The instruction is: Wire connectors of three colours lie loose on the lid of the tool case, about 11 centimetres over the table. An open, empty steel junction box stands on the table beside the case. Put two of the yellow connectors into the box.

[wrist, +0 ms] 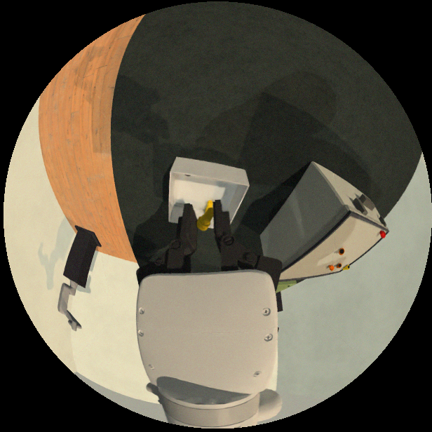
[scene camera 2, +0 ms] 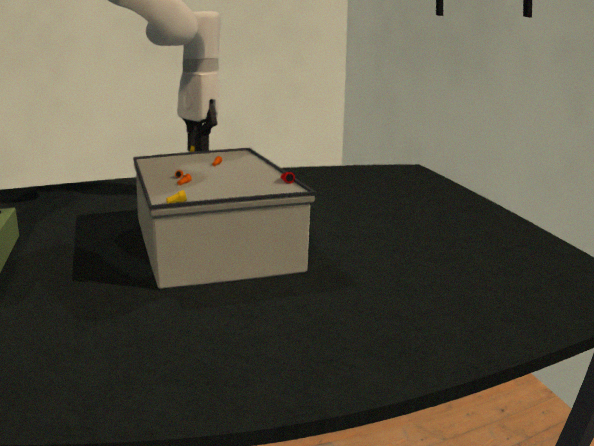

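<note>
My gripper (scene camera 2: 198, 149) (wrist: 204, 210) is shut on a yellow connector (scene camera 2: 192, 148) (wrist: 204, 222). In the wrist view the fingers point down over the open steel junction box (wrist: 210, 167), near its close side. A brighter yellow piece (wrist: 210, 205) just beyond the held connector appears to be another yellow connector inside the box, mostly hidden. The box does not show in the scene view. One yellow connector (scene camera 2: 176, 197) (wrist: 346, 267) lies on the case lid (scene camera 2: 240, 175) (wrist: 320, 247), near its edge.
The tool case (scene camera 2: 235, 245) (wrist: 295, 220) stands beside the box and rises above it. Three orange connectors (scene camera 2: 217, 161) (wrist: 341, 251) and a red connector (scene camera 2: 288, 177) (wrist: 383, 234) lie on its lid. A green object (scene camera 2: 7, 235) (wrist: 286, 286) stands on the table (scene camera 2: 400, 300).
</note>
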